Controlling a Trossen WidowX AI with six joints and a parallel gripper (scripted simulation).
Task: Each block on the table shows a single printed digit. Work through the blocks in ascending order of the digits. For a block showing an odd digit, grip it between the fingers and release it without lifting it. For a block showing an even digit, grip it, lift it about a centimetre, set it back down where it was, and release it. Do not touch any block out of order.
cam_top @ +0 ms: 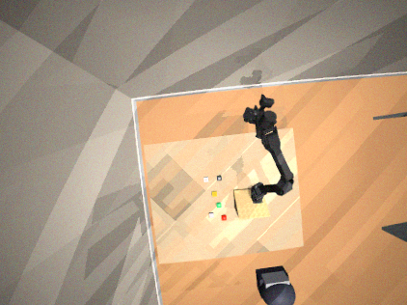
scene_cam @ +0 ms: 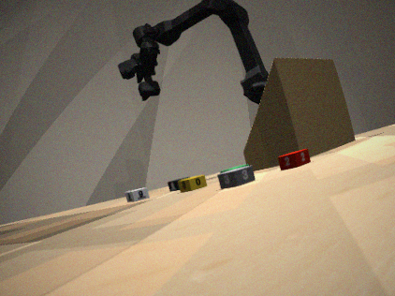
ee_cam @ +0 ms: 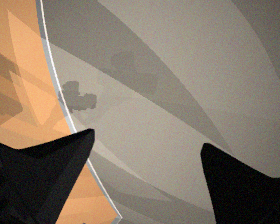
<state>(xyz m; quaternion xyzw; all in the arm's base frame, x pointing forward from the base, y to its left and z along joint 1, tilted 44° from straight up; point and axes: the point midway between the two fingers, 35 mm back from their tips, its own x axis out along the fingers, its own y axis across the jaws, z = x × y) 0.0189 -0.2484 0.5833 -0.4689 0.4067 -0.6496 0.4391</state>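
Right now the yellow block is 58 cm to the left of my gripper tip, 31 cm below it and 27 cm ahead of it. Round my gripper tip: pale block: 47 cm to the left, 32 cm ahead, 31 cm below; green block: 66 cm to the left, 31 cm below, 24 cm ahead; black block: 47 cm to the left, 31 cm below, 23 cm ahead.
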